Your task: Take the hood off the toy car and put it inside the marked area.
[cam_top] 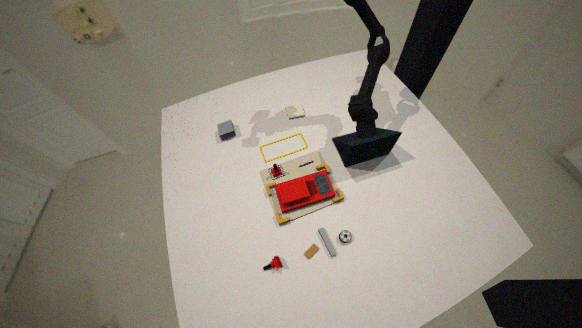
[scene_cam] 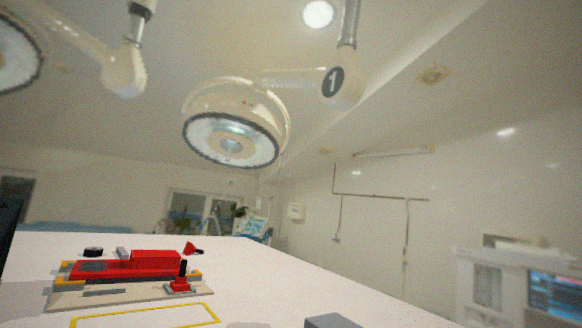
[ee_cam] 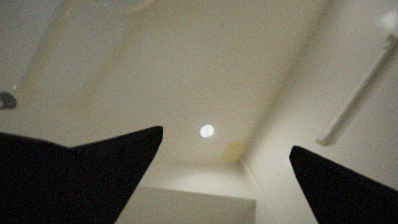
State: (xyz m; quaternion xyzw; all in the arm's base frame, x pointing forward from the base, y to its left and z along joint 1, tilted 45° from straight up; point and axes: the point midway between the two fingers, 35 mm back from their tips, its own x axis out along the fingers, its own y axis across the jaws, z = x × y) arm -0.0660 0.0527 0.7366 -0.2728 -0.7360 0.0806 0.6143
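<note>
The red hood is 65 cm below my gripper tip, 61 cm to the left of it and 37 cm ahead of it. Round my gripper tip: cream tile 68 cm below, 26 cm ahead, 21 cm to the left; grey block 67 cm below, 59 cm ahead, 24 cm to the left; grey bar 80 cm to the left, 68 cm below, 30 cm ahead.
</note>
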